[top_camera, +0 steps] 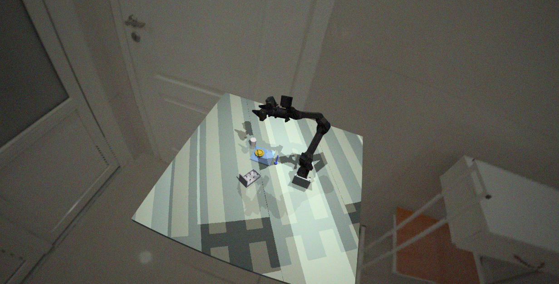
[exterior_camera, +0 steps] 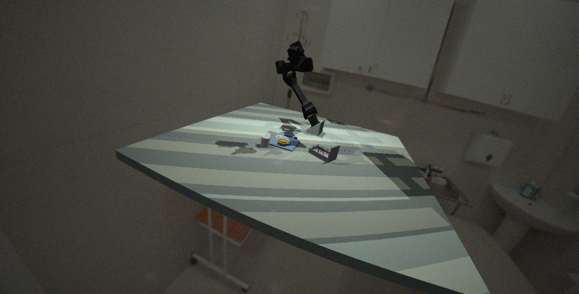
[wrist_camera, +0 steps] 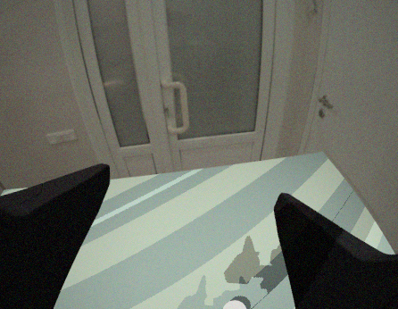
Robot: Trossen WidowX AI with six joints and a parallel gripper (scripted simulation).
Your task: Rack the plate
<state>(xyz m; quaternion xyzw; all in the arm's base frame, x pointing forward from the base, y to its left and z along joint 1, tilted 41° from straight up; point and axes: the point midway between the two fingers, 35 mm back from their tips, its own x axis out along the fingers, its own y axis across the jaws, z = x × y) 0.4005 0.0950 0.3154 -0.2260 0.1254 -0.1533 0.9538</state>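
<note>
My gripper tip is 8 cm past the yellow plate, 2 cm to the right of it and 37 cm above it. From my gripper tip the other things lie so: dark dish rack 8 cm behind, 24 cm to the left, 37 cm below; then blue spoon 21 cm behind, 4 cm to the left, 38 cm below; then grey cup 5 cm to the right, 36 cm below.
</note>
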